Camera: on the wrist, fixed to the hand. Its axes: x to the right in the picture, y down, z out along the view.
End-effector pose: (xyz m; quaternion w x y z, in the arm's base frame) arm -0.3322 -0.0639 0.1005 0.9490 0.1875 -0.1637 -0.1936
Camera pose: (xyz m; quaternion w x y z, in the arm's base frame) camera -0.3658 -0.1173 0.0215 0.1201 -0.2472 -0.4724 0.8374
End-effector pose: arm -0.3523 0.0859 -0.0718 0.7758 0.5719 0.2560 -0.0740
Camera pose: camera -0.4230 0.0892 -0.1441 0.1549 0.1868 -0.7918 0.5606
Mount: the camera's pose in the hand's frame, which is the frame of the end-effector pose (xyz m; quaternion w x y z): -0.0252 -0.0891 -0.0407 0.0172 0.0286 0.3195 -0.9470
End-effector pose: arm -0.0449 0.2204 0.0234 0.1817 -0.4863 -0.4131 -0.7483
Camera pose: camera -0.1168 0.2376 -0.0456 0.5596 -0.6271 0.4310 0.3285
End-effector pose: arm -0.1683 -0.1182 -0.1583 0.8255 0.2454 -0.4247 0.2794
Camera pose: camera -0.0979 -0.1629 -0.2155 0.4074 0.3407 0.4968 -0.6864
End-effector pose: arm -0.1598 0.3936 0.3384 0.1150 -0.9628 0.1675 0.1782
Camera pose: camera -0.1372 0.4710 0.3995 0.1448 -0.2288 -0.8670 -0.4182
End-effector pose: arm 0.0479 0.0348 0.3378 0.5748 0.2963 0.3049 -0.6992
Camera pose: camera -0.0331 0.0954 0.3387 0.7581 0.0438 -0.4495 0.4704
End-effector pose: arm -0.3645 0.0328 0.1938 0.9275 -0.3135 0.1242 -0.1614
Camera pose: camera -0.4208 -0.0467 0.2210 0.1676 0.0449 0.0030 0.9848
